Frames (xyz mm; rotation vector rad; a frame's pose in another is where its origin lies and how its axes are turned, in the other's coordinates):
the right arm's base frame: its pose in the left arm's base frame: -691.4 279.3 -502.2 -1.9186 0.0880 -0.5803
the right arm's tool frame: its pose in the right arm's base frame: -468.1 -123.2 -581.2 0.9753 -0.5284 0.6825
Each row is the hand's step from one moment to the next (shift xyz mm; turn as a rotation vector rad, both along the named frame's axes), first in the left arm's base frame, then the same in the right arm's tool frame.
Working: the left arm's base frame: its pose in the right arm's tool frame: 1225.2 -725.0 147.7 0.9284 -0.0888 -0.3299

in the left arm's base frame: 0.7 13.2 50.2 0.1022 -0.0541 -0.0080
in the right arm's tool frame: -7.0 -31.6 40.6 0.0854 -0.0561 -0.0547
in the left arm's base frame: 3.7 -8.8 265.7 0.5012 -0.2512 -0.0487
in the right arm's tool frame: -56.0 -210.8 152.0 0.4243 -0.2601 -0.2627
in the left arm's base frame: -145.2 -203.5 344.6 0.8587 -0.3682 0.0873
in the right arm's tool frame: -260.8 -332.1 53.8 0.7051 -0.5428 -0.2981
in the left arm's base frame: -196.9 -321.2 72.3 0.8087 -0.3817 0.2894
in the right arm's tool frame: -279.2 -171.0 -199.9 0.6108 -0.6902 -0.1844
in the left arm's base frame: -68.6 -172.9 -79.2 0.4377 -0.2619 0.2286
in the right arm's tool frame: -89.4 -12.8 -180.9 0.3017 -0.4596 -0.1008
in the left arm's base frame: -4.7 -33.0 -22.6 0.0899 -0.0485 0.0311
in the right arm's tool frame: -7.5 0.7 -39.6 0.0667 -0.0793 -0.0260
